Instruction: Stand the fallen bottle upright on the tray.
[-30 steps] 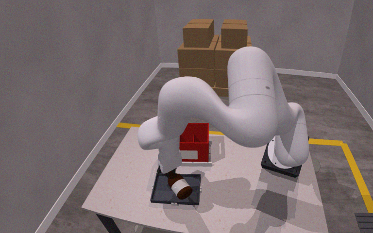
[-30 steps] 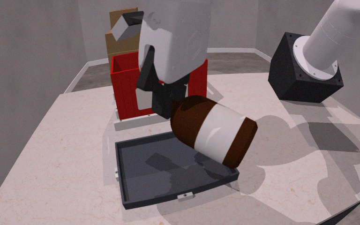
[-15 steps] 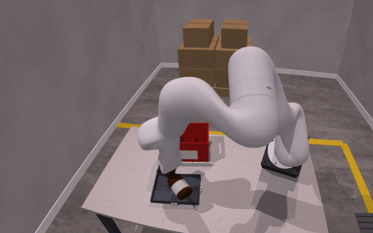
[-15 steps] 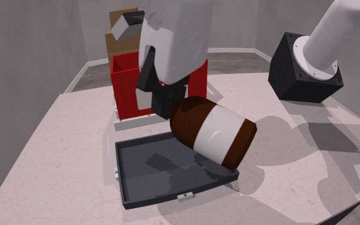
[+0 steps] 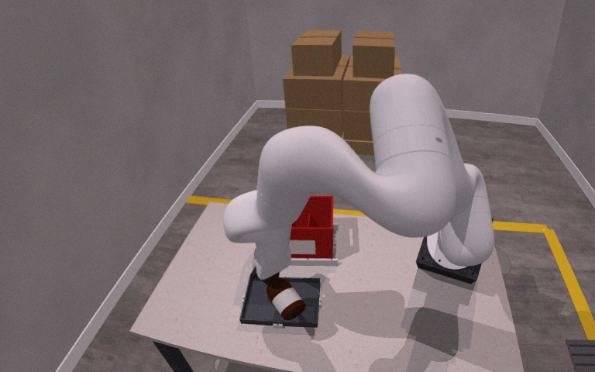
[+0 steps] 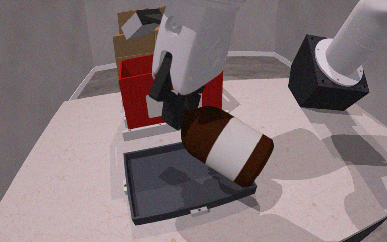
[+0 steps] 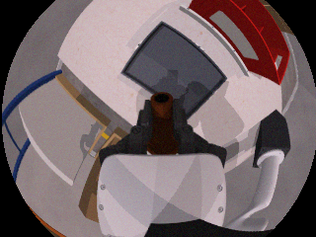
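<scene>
Now: the brown bottle 4 cm to the left of my hand, 4 cm behind it and 3 cm below it. Round my hand: tray: 19 cm below, 5 cm to the right; red crate: 33 cm to the right, 12 cm below.
</scene>
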